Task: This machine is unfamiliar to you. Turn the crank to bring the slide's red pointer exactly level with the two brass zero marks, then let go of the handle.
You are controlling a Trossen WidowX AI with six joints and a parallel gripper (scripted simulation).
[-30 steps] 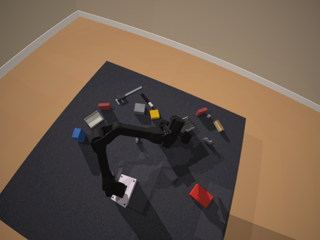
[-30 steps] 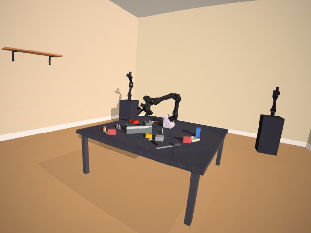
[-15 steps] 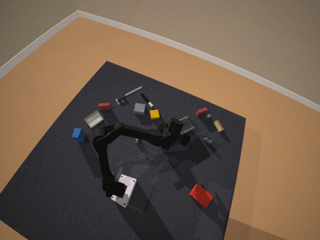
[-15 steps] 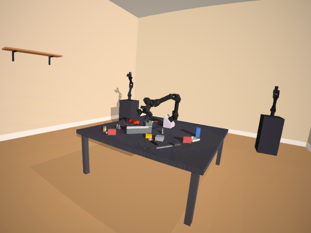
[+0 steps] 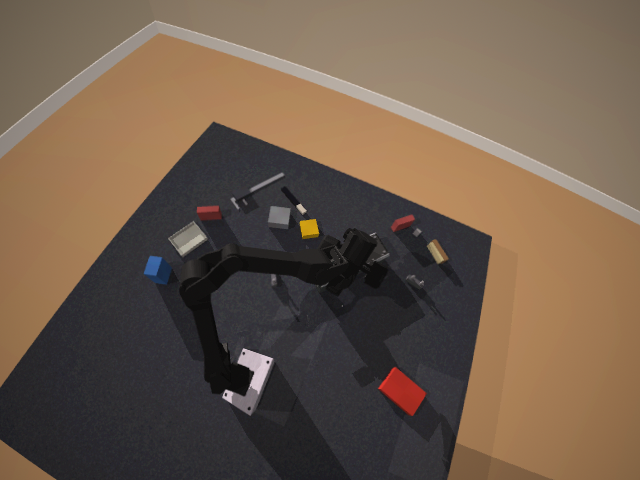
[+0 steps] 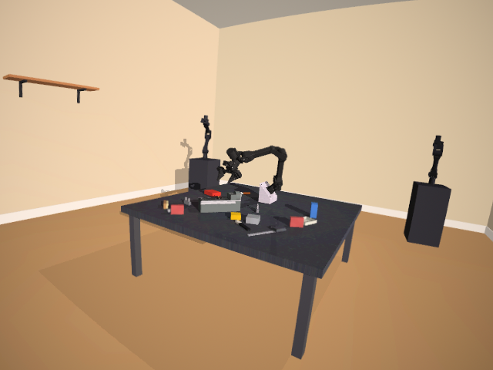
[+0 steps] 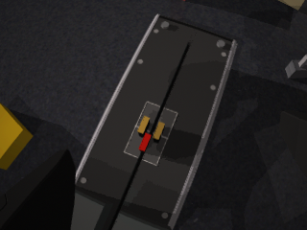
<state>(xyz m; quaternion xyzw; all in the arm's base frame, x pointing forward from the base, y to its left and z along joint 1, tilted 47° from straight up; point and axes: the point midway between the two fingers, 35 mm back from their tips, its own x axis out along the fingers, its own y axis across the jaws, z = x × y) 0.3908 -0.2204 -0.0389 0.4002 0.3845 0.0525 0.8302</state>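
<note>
Now: the brown crank handle 8 cm behind my gripper tip, 14 cm to the left of it and 7 cm below it. The rest, counted from my gripper tip: grey block (12 cm ahead, 29 cm to the left, 17 cm below); then yellow block (12 cm ahead, 17 cm to the left, 17 cm below); then red pointer (3 cm ahead, 1 cm to the left, 10 cm below).
</note>
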